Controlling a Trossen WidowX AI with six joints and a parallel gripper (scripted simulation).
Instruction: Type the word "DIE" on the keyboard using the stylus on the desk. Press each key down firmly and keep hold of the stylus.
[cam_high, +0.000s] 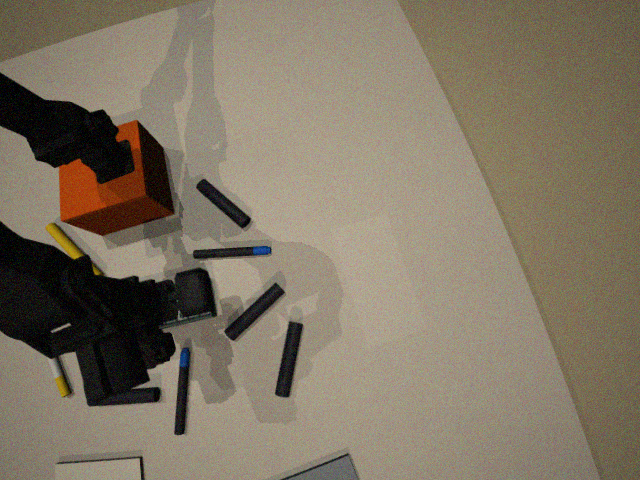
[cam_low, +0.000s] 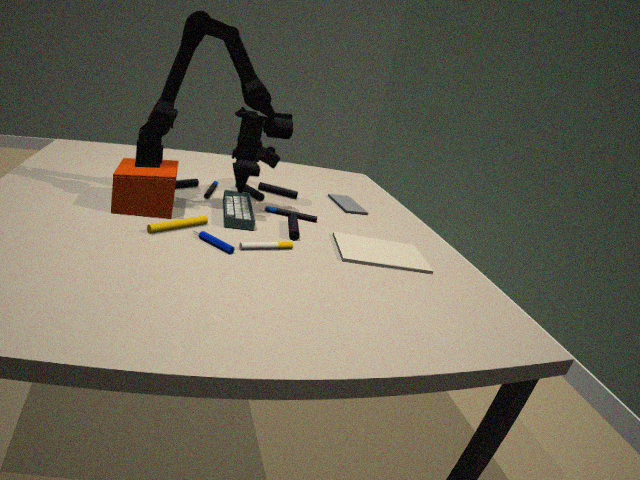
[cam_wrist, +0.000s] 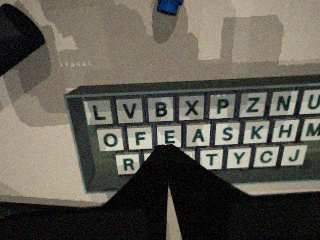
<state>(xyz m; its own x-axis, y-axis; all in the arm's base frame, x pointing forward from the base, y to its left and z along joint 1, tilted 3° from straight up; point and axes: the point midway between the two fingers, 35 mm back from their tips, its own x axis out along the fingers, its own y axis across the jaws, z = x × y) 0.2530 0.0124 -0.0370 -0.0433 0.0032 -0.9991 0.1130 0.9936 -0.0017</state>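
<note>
Now: gripper tip 170 mm past the yellow marker, 180 mm to the left of it and 30 mm above it. Round my gripper tip: white-and-yellow pen 30 mm ahead, 250 mm to the right, 30 mm below; grey card 370 mm ahead, 110 mm to the left, 40 mm below; white pad 310 mm ahead, 250 mm to the right, 40 mm below.
</note>
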